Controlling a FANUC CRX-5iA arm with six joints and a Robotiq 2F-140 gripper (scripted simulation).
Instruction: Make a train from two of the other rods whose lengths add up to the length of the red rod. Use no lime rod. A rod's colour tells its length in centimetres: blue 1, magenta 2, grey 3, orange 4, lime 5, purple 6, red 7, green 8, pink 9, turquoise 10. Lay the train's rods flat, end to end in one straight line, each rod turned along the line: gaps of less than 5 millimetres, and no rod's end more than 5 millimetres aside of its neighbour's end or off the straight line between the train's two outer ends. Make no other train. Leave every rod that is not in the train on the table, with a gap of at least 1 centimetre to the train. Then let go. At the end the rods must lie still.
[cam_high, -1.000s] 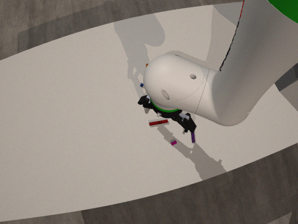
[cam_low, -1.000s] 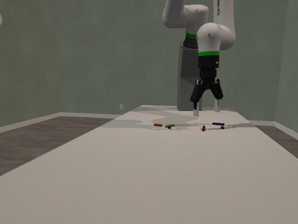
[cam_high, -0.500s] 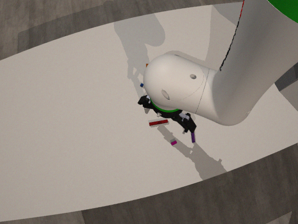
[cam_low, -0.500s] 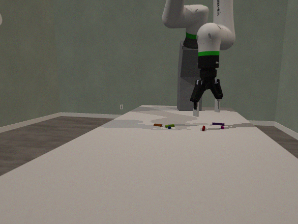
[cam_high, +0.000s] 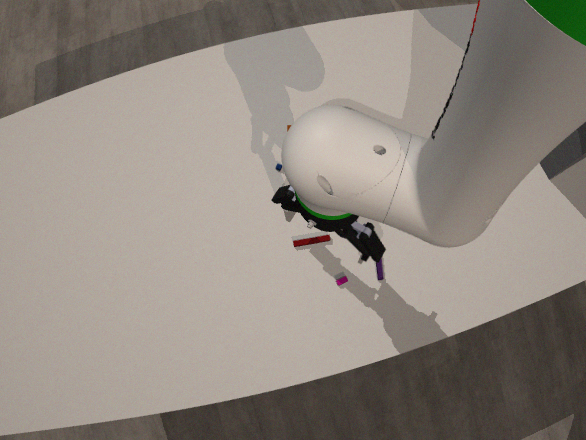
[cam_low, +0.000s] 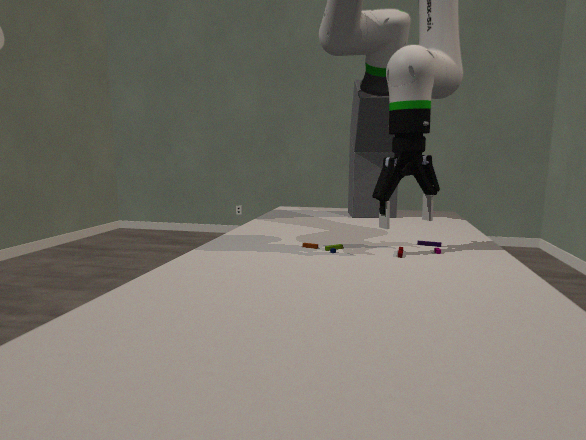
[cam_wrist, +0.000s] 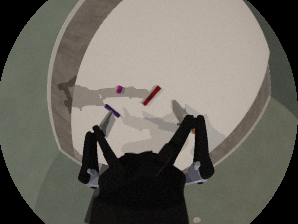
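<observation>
Now: hand 17 cm to the left of the blue rod, 8 cm above it and 4 cm short of it. Also, from my hand: purple rod (9 cm behind, 8 cm below, 7 cm to the left); magenta rod (8 cm to the left, 8 cm below, 1 cm behind); red rod (8 cm below, 2 cm ahead, 1 cm to the right).
</observation>
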